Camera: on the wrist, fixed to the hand. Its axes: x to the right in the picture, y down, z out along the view.
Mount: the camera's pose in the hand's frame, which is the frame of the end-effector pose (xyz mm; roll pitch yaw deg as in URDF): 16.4 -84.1 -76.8 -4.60 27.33 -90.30
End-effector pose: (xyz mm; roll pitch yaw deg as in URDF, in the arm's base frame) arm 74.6 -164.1 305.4 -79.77 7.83 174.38
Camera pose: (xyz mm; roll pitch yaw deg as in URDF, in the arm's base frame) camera 57.9 -71.5 371.6 -16.84 -51.81 94.01
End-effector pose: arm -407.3 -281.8 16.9 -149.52 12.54 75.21
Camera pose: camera -429.6 -234.9 119.6 -162.16 -55.80 146.62
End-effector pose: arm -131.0 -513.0 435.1 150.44 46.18 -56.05
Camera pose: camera -22.3 -475.6 440.8 -138.26 1.35 35.74
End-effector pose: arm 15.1 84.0 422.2 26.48 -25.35 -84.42
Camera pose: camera -19.9 20.0 333.2 34.06 47.00 -144.39
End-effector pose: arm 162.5 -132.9 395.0 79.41 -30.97 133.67
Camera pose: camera 75.0 -128.2 320.5 111.34 55.44 164.18
